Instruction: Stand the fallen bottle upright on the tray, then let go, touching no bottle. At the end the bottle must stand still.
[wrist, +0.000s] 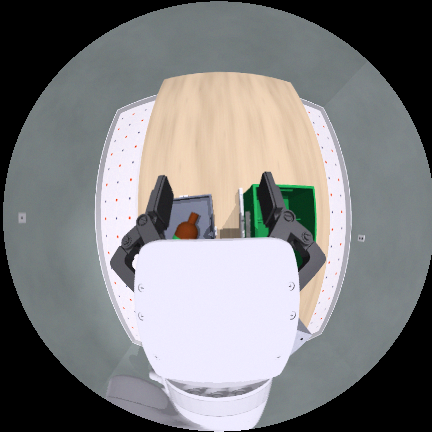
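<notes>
A brown bottle lies on its side in the blue-grey tray, left of the middle of the view. Its neck points up and to the right, and a bit of green shows at its lower left. The gripper's housing hides the near part of the tray and perhaps part of the bottle. My gripper is open and empty, its fingers wide apart. The left finger stands over the tray's left side, and the bottle shows between the two fingers, nearer the left one. The height of the gripper above the tray cannot be told.
A green crate with inner dividers stands right of the tray, partly behind the right finger. A white upright strip stands at its left side. Both are on the wooden table top. White dotted panels flank the table.
</notes>
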